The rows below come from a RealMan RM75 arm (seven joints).
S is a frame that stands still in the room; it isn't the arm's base.
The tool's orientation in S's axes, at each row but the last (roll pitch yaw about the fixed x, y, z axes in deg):
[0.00, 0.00, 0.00]
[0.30, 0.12, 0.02]
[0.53, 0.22, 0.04]
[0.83, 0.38, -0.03]
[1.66, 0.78, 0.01]
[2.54, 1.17, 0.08]
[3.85, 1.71, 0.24]
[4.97, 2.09, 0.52]
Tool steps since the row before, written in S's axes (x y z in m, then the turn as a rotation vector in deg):
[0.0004, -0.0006, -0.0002, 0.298, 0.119, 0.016]
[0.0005, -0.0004, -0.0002, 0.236, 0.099, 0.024]
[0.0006, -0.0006, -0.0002, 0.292, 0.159, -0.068]
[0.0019, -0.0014, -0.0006, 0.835, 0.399, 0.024]
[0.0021, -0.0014, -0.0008, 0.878, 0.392, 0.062]
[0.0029, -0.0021, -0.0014, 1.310, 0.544, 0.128]
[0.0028, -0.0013, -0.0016, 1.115, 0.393, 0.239]
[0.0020, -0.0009, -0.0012, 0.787, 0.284, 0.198]
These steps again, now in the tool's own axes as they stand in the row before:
[0.0004, -0.0006, -0.0002, 0.298, 0.119, 0.016]
[0.0005, -0.0004, -0.0002, 0.236, 0.099, 0.024]
[0.0006, -0.0006, -0.0002, 0.292, 0.158, -0.068]
[0.0019, -0.0014, -0.0006, 0.835, 0.400, 0.024]
[0.0021, -0.0014, -0.0007, 0.877, 0.394, 0.063]
[0.0029, -0.0022, -0.0012, 1.308, 0.548, 0.131]
[0.0028, -0.0014, -0.0014, 1.109, 0.406, 0.246]
[0.0020, -0.0010, -0.0010, 0.782, 0.295, 0.202]

